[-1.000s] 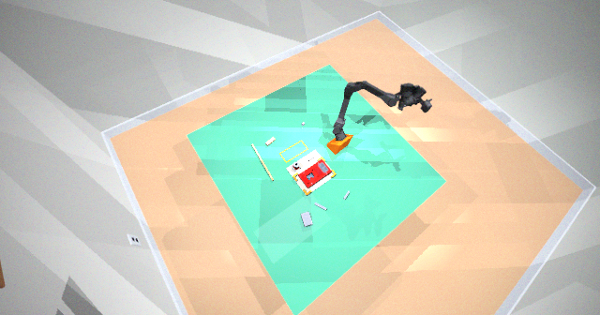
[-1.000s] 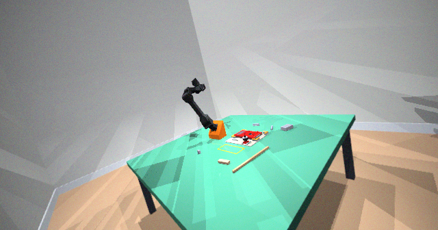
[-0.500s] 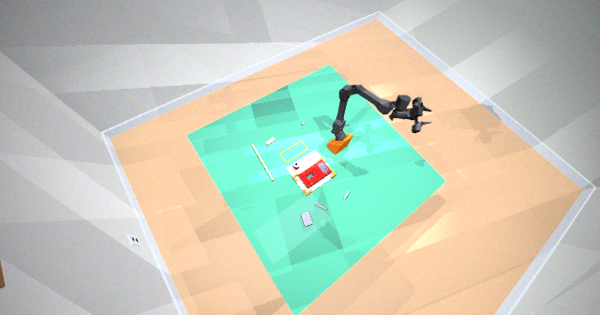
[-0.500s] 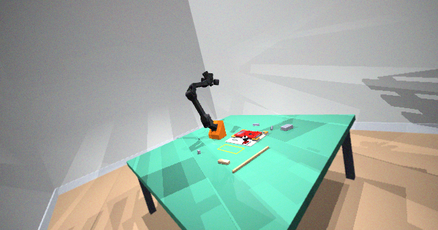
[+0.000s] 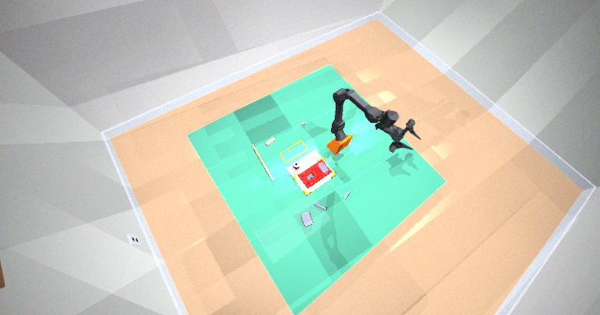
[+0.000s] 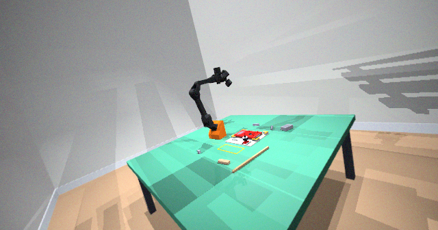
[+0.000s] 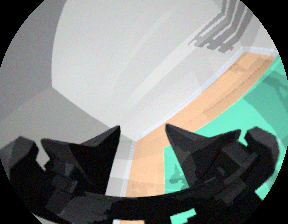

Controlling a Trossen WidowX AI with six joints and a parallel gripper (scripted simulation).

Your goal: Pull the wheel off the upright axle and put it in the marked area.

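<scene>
My gripper tip is 370 mm short of the grey wheel, 450 mm to the left of it and 450 mm above it. From my gripper tip the other things lie so: grey block: 560 mm ahead, 160 mm to the right, 470 mm below; wooden block: 360 mm ahead, 710 mm to the right, 480 mm below; upright axle: 370 mm ahead, 450 mm to the right, 450 mm below.
</scene>
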